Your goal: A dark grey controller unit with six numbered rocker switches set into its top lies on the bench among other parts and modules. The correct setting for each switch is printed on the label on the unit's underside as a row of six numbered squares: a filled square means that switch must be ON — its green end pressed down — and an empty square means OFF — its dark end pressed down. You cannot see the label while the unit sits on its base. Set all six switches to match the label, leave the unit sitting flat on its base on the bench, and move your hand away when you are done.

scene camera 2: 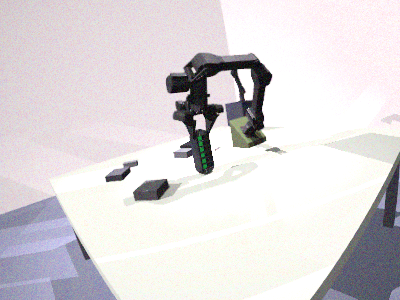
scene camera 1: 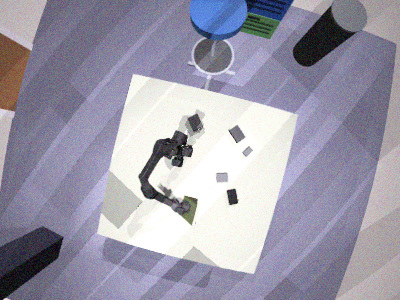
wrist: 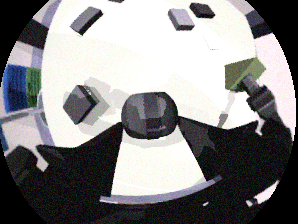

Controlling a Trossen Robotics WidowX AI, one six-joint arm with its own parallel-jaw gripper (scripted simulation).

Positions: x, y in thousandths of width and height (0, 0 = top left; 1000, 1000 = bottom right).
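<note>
You can see the gripper (scene camera 2: 501, 455), and there's another look at the gripper (wrist: 505, 547) as well. There's also a flat block (wrist: 263, 467).
</note>
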